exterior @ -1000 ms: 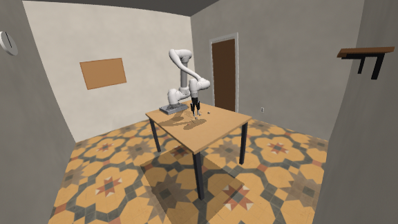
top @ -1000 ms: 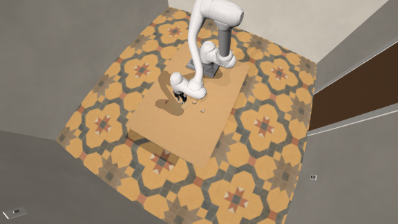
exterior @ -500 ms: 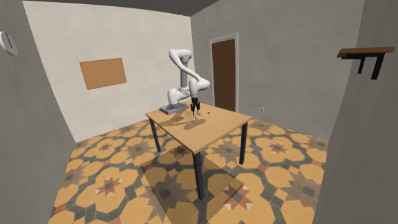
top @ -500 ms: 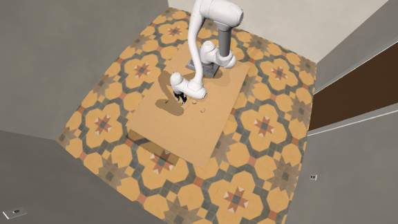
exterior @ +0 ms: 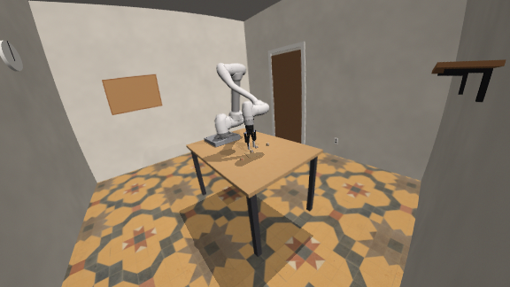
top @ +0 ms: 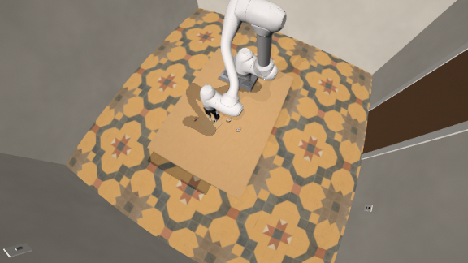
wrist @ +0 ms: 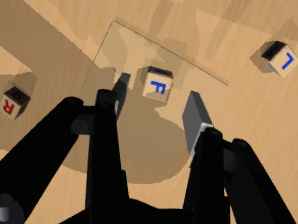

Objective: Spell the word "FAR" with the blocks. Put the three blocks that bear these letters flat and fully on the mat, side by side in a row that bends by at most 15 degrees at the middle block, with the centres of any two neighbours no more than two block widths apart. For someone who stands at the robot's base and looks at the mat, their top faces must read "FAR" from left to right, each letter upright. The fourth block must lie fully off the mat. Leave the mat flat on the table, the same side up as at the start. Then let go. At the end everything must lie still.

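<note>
The tan mat lies 30 mm ahead of my hand, 20 mm to the right of it and 70 mm below it. From my hand the other things lie so: R block: 30 mm ahead, 170 mm to the right, 60 mm below.
</note>
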